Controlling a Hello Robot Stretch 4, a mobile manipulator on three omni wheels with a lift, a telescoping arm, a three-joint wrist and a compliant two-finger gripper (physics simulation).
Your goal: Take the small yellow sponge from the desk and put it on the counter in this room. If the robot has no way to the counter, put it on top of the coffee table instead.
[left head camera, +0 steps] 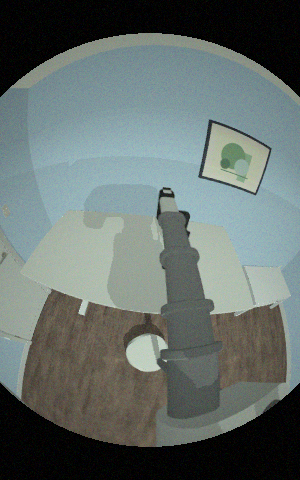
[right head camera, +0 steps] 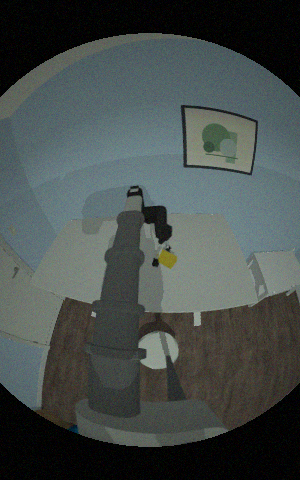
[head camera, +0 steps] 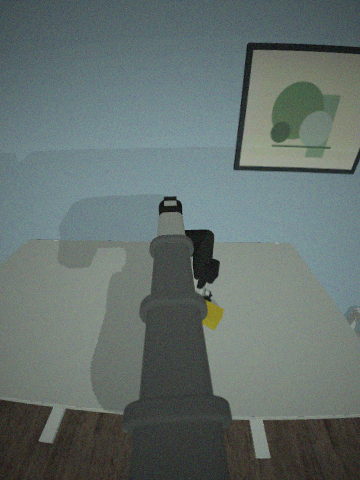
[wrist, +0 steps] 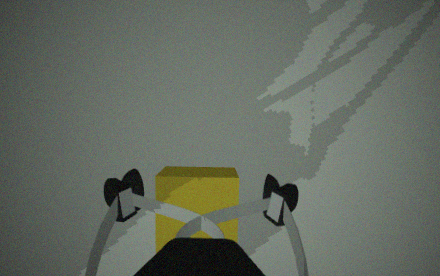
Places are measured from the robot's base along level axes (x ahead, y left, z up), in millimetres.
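Pixels of known places: gripper, fingertip midpoint: [right head camera: 161, 258] [wrist: 199, 188]; robot's base, origin of the base link: [left head camera: 146, 351] [right head camera: 157, 348].
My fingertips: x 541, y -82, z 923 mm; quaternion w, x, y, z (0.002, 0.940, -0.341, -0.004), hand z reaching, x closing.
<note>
Ahead of a thing's pixels: the offset from my fingertips to its top centre. "spot": to the spot under its first point. Level surfaces: height alone.
The small yellow sponge {dy -24, dx -19, dz +45 mm} [head camera: 214, 315] [right head camera: 168, 258] [wrist: 197, 187] is a flat block at the desk {dz +0 mm} [head camera: 280, 360] [left head camera: 65, 260] [right head camera: 210, 285] [wrist: 75, 75]. My gripper [right head camera: 161, 255] [wrist: 199, 188] is open, with one fingertip on each side of the sponge. In the wrist view a gap shows between the sponge and each fingertip, and the sponge stands straight in line with the gripper. The sponge's near end is hidden behind the gripper body. In the head camera view my arm hides part of the gripper. I cannot tell which furniture is the counter or the coffee table.
A round white-topped object [left head camera: 144, 352] [right head camera: 158, 350] stands on the floor before the desk. A low white piece of furniture {spot: dy -1502, dx -16, dz -501 mm} [left head camera: 267, 282] [right head camera: 280, 270] is right of the desk. A pale cabinet or door {spot: dy +1508, dx -379, dz -458 mm} [left head camera: 15, 300] [right head camera: 27, 310] is at the left. The wall is behind the desk.
</note>
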